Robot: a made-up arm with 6 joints.
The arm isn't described. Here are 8 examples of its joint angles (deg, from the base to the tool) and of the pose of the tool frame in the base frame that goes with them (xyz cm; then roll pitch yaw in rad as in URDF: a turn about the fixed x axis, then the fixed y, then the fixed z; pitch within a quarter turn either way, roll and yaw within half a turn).
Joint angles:
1: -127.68 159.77 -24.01 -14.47 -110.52 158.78
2: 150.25 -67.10 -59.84 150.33 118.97 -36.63
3: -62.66 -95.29 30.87 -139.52 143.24 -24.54
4: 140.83 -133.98 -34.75 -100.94 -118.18 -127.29
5: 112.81 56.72 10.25 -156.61 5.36 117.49
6: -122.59 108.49 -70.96 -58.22 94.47 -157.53
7: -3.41 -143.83 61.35 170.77 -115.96 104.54
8: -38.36 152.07 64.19 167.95 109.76 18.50
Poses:
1: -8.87 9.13 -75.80 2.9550 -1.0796 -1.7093
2: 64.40 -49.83 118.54 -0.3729 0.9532 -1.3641
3: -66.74 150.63 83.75 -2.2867 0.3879 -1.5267
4: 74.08 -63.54 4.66 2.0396 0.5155 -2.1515
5: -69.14 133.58 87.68 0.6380 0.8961 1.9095
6: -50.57 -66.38 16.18 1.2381 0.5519 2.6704
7: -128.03 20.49 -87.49 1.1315 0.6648 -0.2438
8: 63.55 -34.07 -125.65 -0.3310 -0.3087 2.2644
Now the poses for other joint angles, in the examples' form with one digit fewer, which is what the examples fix.
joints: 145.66 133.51 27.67 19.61 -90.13 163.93
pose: -69.9 62.6 -97.4 0.185 -0.262 -0.244
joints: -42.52 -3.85 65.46 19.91 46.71 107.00
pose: -5.0 -12.0 241.3 1.534 -1.083 1.842
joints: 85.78 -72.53 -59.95 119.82 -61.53 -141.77
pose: -12.9 -87.0 115.2 0.856 -0.559 0.378
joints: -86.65 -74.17 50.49 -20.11 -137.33 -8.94
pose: -21.6 160.7 133.8 -0.047 0.245 -1.270
